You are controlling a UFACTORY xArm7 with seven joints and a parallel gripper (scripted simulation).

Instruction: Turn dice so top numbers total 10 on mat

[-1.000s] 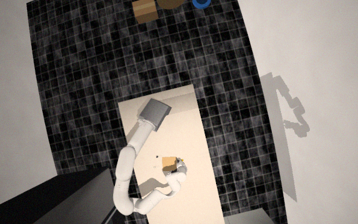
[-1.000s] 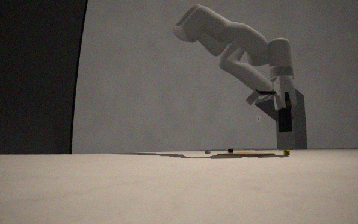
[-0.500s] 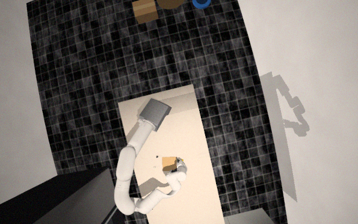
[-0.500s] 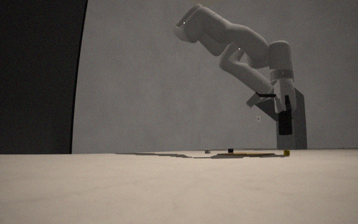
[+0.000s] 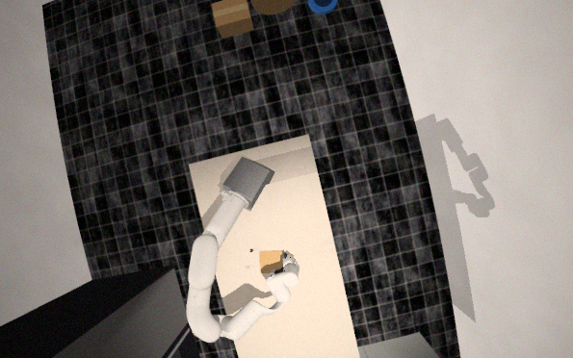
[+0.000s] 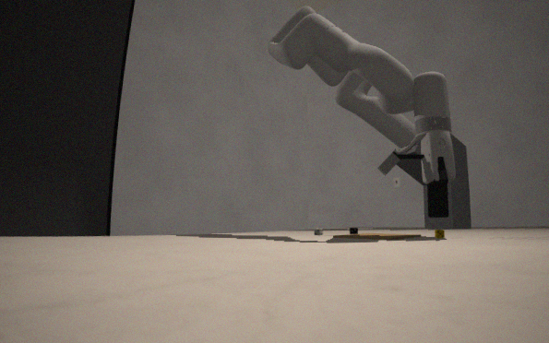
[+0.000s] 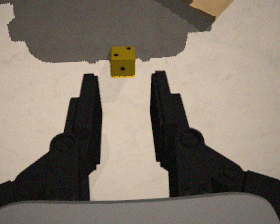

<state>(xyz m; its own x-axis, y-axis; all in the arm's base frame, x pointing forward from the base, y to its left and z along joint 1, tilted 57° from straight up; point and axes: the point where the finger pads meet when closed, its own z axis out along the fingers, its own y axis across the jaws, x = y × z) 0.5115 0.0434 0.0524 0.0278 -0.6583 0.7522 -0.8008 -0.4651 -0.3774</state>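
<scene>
Now: hand 50 mm above the yellow die. From my hand the other things lie so: pale die: 90 mm behind, 260 mm to the right, 50 mm below; then tan mat: 40 mm behind, 120 mm to the right, 60 mm below; then black die: 160 mm behind, 180 mm to the right, 50 mm below.
</scene>
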